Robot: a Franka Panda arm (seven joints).
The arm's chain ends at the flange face. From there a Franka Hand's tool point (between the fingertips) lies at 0.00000 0.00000 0.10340 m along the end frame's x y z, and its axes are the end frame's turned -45 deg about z.
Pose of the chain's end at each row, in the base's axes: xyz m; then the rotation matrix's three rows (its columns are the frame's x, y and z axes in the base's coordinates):
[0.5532, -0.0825, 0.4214], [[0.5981, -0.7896, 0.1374], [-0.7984, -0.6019, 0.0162], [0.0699, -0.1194, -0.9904]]
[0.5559, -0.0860, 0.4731], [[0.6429, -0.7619, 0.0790], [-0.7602, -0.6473, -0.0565], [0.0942, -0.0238, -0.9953]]
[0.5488, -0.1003, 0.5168], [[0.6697, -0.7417, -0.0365], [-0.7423, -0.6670, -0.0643], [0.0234, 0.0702, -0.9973]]
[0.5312, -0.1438, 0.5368], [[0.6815, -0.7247, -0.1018], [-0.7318, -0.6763, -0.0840], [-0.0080, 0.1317, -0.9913]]
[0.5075, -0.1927, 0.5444], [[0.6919, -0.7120, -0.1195], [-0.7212, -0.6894, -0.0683], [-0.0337, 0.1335, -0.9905]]
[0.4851, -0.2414, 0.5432], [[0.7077, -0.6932, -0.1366], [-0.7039, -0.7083, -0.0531], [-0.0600, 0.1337, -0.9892]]
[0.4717, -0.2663, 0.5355], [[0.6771, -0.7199, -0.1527], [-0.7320, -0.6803, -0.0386], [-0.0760, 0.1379, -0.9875]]
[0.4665, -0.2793, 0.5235], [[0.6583, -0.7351, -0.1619], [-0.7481, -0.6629, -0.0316], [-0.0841, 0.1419, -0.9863]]
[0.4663, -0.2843, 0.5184], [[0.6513, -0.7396, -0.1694], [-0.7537, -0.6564, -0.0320], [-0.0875, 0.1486, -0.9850]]
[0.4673, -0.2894, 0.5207], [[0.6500, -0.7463, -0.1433], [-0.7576, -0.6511, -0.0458], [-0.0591, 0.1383, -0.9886]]
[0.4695, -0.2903, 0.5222], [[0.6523, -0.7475, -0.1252], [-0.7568, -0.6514, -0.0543], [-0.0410, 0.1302, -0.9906]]
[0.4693, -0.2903, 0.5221], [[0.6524, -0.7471, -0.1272], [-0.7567, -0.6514, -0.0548], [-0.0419, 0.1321, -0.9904]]
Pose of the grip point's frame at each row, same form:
[0.5674, -0.0808, 0.3190], [[0.9813, -0.1354, 0.1374], [-0.1389, -0.9902, 0.0162], [0.1339, -0.0350, -0.9904]]
[0.5641, -0.0918, 0.3702], [[0.9933, -0.0841, 0.0790], [-0.0798, -0.9953, -0.0565], [0.0834, 0.0498, -0.9953]]
[0.5450, -0.1069, 0.4137], [[0.9980, -0.0509, -0.0365], [-0.0532, -0.9965, -0.0643], [-0.0331, 0.0662, -0.9973]]
[0.5207, -0.1525, 0.4343], [[0.9943, -0.0305, -0.1018], [-0.0392, -0.9957, -0.0840], [-0.0988, 0.0875, -0.9913]]
[0.4951, -0.1998, 0.4420], [[0.9927, -0.0142, -0.1195], [-0.0225, -0.9974, -0.0683], [-0.1182, 0.0706, -0.9905]]
[0.4710, -0.2469, 0.4409], [[0.9906, 0.0103, -0.1366], [0.0031, -0.9986, -0.0531], [-0.1370, 0.0521, -0.9892]]
[0.4559, -0.2703, 0.4334], [[0.9878, -0.0303, -0.1527], [-0.0366, -0.9986, -0.0386], [-0.1513, 0.0438, -0.9875]]
[0.4498, -0.2826, 0.4215], [[0.9853, -0.0543, -0.1619], [-0.0602, -0.9977, -0.0316], [-0.1598, 0.0409, -0.9863]]
[0.4488, -0.2876, 0.4166], [[0.9835, -0.0624, -0.1694], [-0.0688, -0.9971, -0.0320], [-0.1669, 0.0432, -0.9850]]
[0.4525, -0.2941, 0.4185], [[0.9873, -0.0681, -0.1433], [-0.0753, -0.9961, -0.0458], [-0.1396, 0.0560, -0.9886]]
[0.4566, -0.2959, 0.4198], [[0.9898, -0.0673, -0.1252], [-0.0745, -0.9957, -0.0543], [-0.1211, 0.0631, -0.9906]]
[0.4561, -0.2960, 0.4197], [[0.9896, -0.0670, -0.1272], [-0.0745, -0.9957, -0.0548], [-0.1230, 0.0638, -0.9904]]

